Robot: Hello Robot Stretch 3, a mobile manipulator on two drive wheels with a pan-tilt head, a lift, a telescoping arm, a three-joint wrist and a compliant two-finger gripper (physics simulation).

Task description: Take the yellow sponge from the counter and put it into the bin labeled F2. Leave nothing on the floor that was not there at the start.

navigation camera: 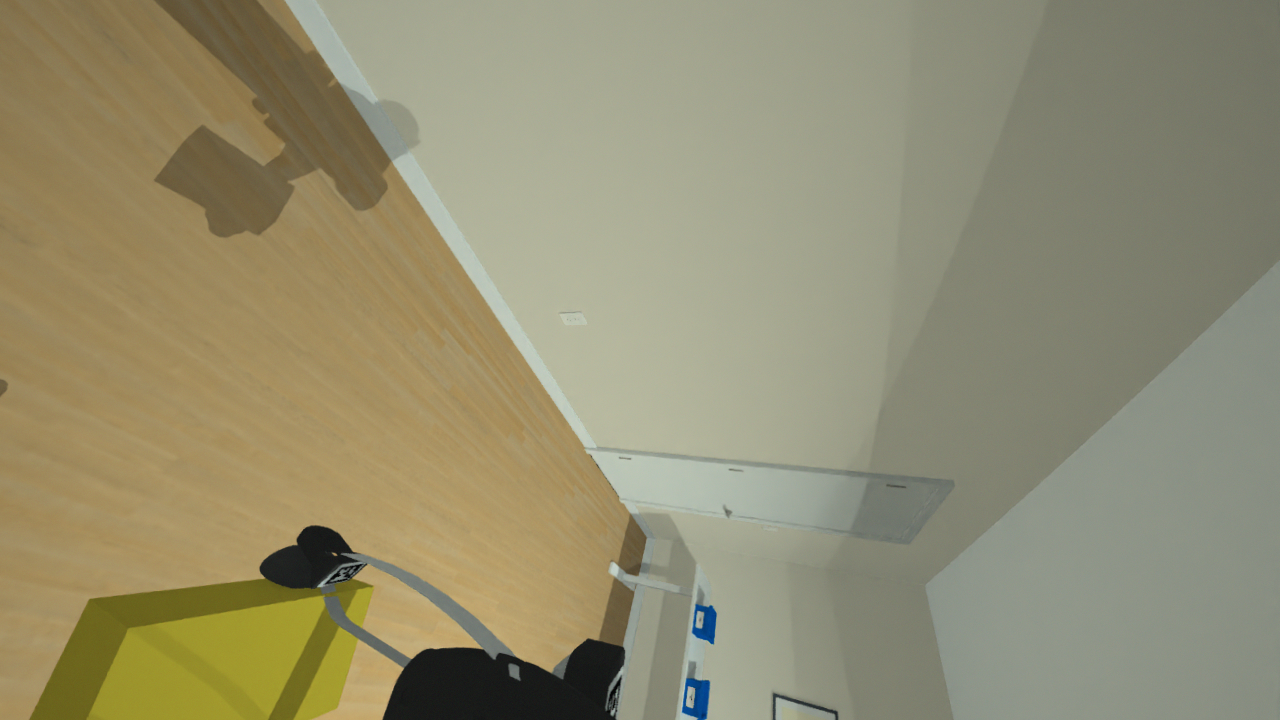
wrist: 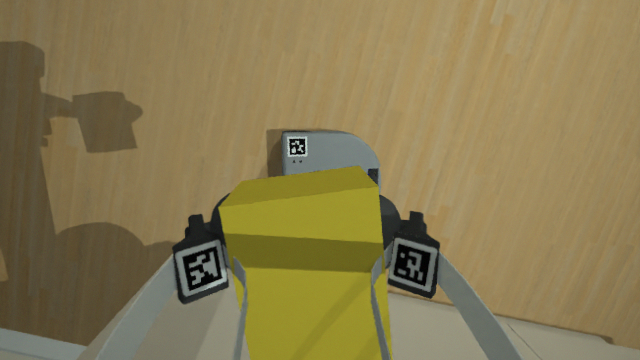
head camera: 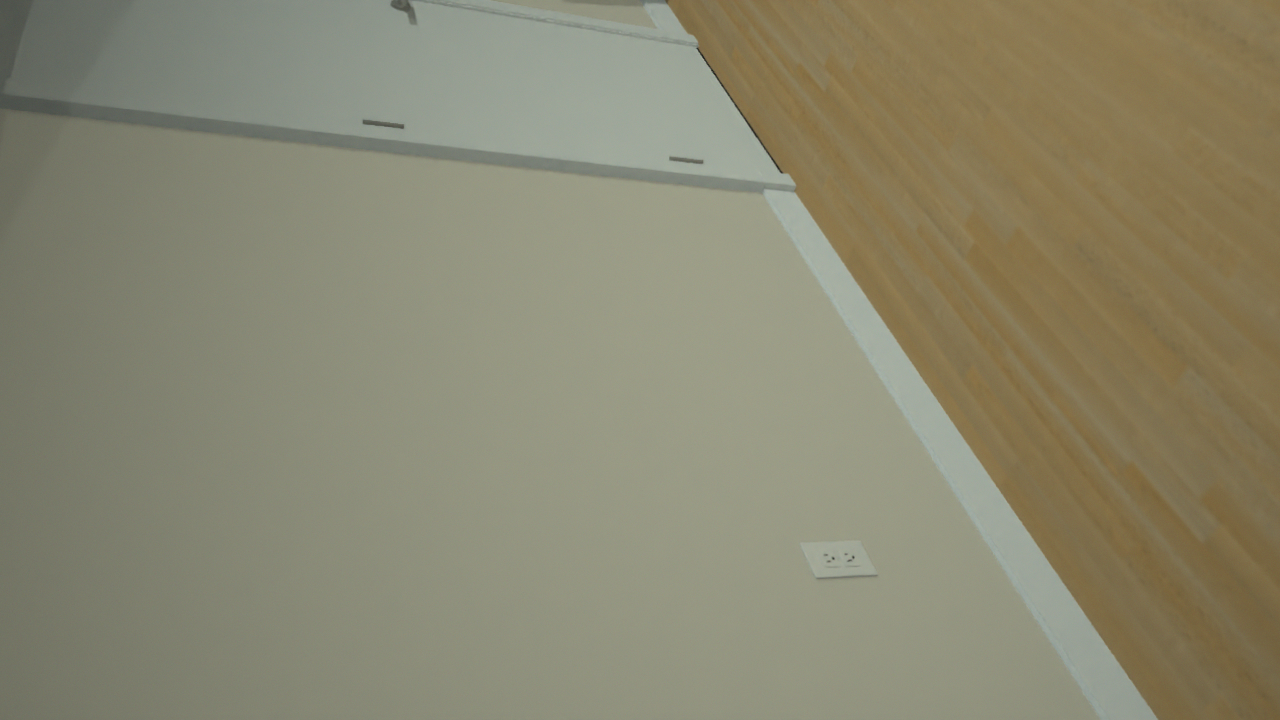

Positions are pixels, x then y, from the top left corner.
Labels:
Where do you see my gripper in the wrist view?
307, 219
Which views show my gripper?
The navigation camera view and the wrist view only.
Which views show the yellow sponge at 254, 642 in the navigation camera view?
The navigation camera view and the wrist view only.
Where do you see a counter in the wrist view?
212, 320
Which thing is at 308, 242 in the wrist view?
A yellow sponge.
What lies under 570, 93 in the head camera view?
A white door.

